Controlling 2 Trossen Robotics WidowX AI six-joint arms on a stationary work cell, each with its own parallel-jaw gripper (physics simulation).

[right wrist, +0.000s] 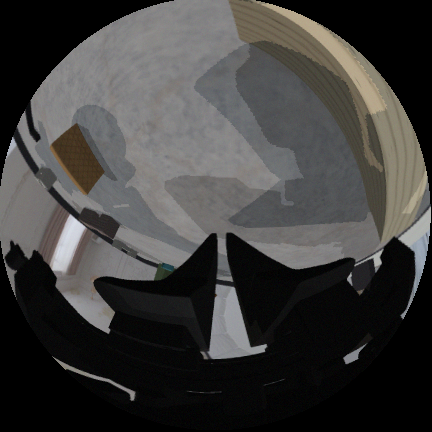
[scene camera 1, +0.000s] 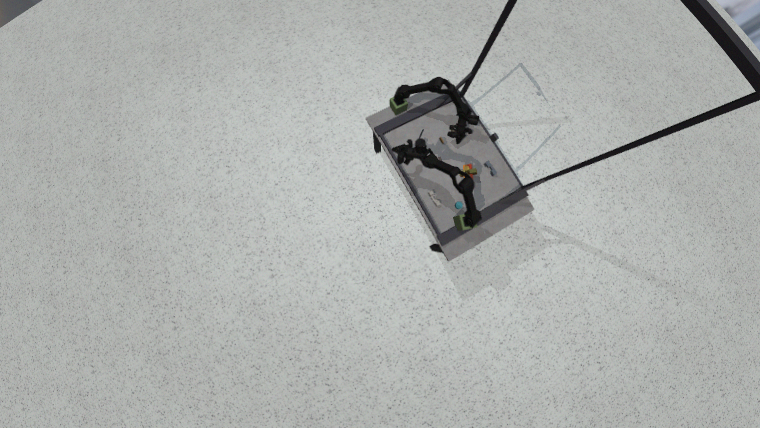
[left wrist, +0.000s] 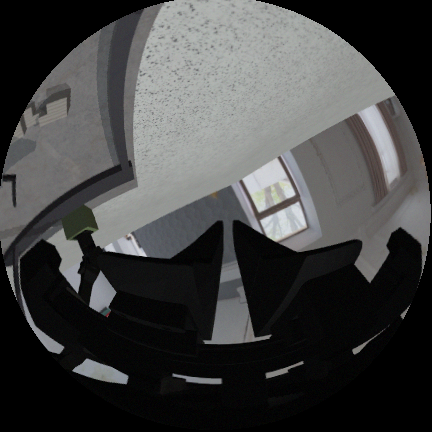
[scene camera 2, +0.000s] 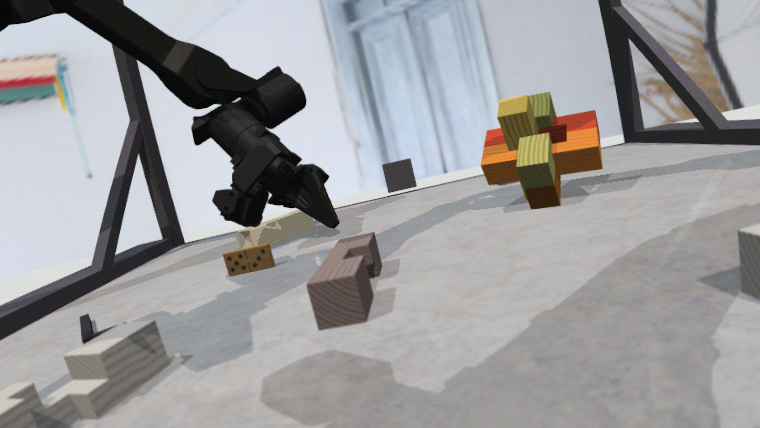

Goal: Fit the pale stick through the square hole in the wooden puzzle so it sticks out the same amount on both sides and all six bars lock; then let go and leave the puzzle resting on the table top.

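Pixels of known places: left gripper, fingertip midpoint: [scene camera 1: 392, 149] [left wrist: 227, 225]; right gripper, fingertip midpoint: [right wrist: 220, 238] [scene camera 1: 457, 143] [scene camera 2: 335, 225]; left arm's base at its link origin: [scene camera 1: 468, 221]; right arm's base at its link origin: [scene camera 1: 398, 100] [left wrist: 82, 234].
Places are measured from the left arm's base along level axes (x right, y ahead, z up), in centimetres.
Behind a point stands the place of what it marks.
Note:
The wooden puzzle [scene camera 1: 469, 170] [scene camera 2: 577, 151], of crossed orange, red and yellow-green bars, rests on the table with a small opening near its centre. The pale stick [scene camera 2: 300, 224] @[y 65.4, x 18.2, z -10.5 cm] [right wrist: 400, 135] lies on the table behind my right gripper in scene camera 2 and curves large along the upper right of the right wrist view. My right gripper [scene camera 1: 459, 141] @[y 57.3, x 12.0, z -10.4 cm] [scene camera 2: 333, 225] @[y 57.3, x 12.0, z -10.4 cm] [right wrist: 220, 238] @[y 57.3, x 12.0, z -10.4 cm] is shut and empty, above the table beside the stick. My left gripper [scene camera 1: 395, 149] @[y 52.3, x -40.0, z 10.7 cm] [left wrist: 227, 225] @[y 52.3, x -40.0, z 10.7 cm] is shut and empty, by the table's left edge in scene camera 1, far from puzzle and stick.
A domino [scene camera 1: 441, 140] @[y 61.8, x 0.4, z -9.9 cm] [scene camera 2: 248, 259] @[y 61.9, x 0.4, z -10.3 cm] [right wrist: 77, 160] @[y 62.2, x 1.2, z -10.3 cm] stands near the stick. A brown notched bar [scene camera 2: 340, 287] @[y 45.1, x -14.5, z -9.4 cm] lies between domino and puzzle in scene camera 2. A pale grey notched block [scene camera 2: 127, 350] @[y 55.0, x -20.9, z -9.5 cm] lies at lower left. A teal object [scene camera 1: 458, 205] @[y 12.1, x 0.2, z -9.7 cm] lies by the left arm's base.

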